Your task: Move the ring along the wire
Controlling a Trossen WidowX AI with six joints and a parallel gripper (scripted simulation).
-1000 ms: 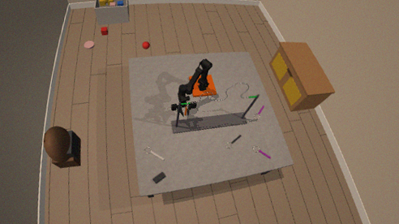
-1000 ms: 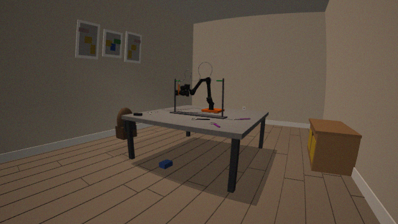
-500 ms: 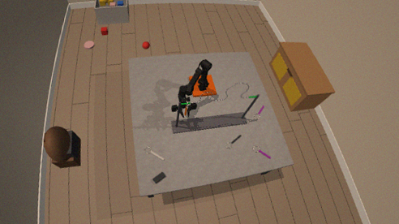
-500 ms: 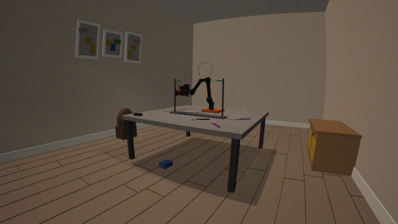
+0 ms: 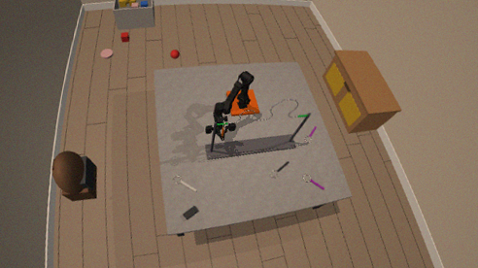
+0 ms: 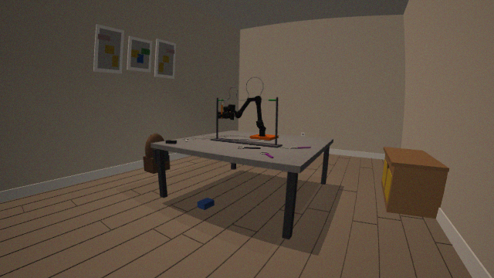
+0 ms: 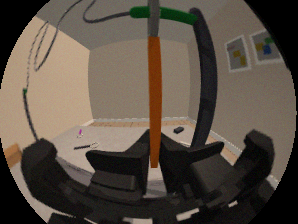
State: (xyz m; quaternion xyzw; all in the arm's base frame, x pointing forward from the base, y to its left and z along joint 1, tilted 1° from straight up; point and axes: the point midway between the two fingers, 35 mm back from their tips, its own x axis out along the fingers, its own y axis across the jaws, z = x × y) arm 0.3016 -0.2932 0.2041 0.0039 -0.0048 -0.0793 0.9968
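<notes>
Now: the ring with orange handle 80 mm above my gripper tip, 30 mm behind it and 10 mm to the left of it. Round my gripper tip: dark block 320 mm ahead, 300 mm to the right, 220 mm below.
</notes>
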